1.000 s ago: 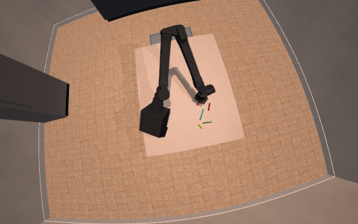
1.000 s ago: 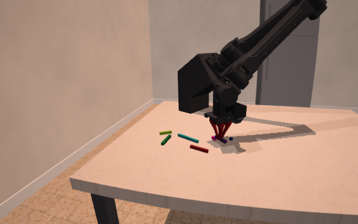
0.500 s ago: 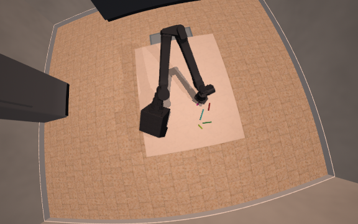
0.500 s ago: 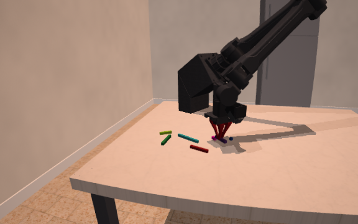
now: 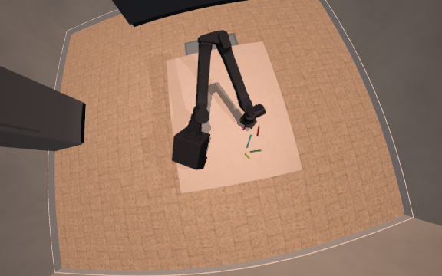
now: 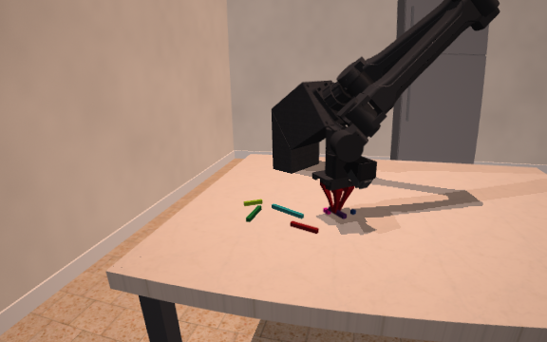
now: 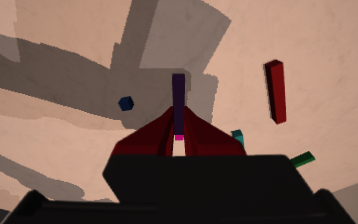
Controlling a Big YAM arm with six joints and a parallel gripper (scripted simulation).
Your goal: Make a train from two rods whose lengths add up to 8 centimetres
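The magenta rod lies 20 mm behind my hand, 30 mm to the right of it and 20 mm below it. From my hand the other things lie so: red rod (90 mm ahead, 40 mm to the right, 20 mm below); purple rod (10 mm to the left, 10 mm below); blue rod (40 mm behind, 30 mm to the left, 20 mm below).
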